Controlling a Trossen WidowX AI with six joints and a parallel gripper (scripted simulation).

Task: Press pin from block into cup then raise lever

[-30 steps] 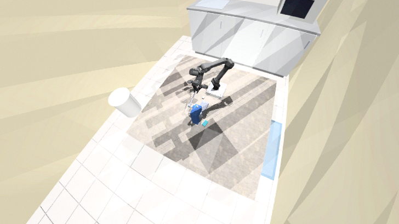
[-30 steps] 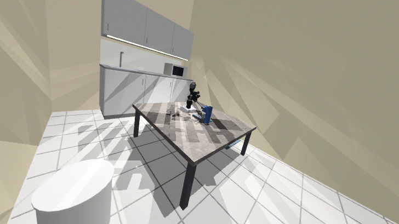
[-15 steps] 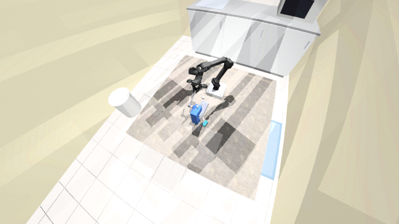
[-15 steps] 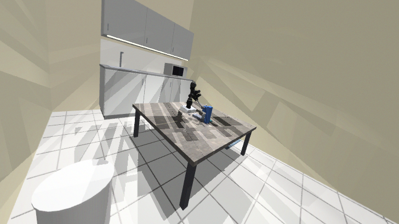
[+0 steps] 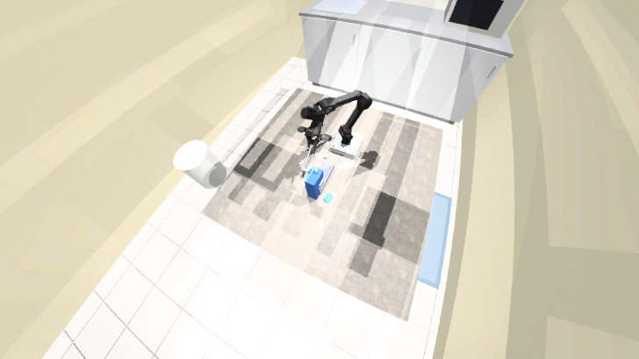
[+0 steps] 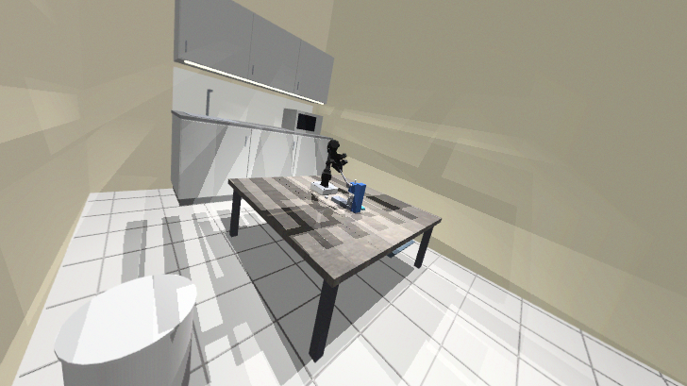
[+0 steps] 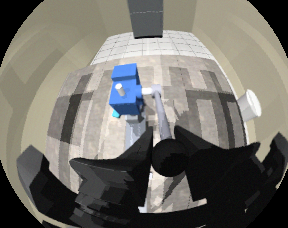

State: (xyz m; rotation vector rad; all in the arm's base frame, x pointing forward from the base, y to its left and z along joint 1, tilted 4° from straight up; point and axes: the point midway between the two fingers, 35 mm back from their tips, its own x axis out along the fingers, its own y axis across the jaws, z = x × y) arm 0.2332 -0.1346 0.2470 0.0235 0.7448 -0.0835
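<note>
My gripper tip is now 40 mm short of the grey lever, 10 mm to the right of it and 20 mm above it. Round my gripper tip: round pin 100 mm ahead, 70 mm to the left, 250 mm below; then small cup 150 mm ahead, 150 mm to the left, 250 mm below.
</note>
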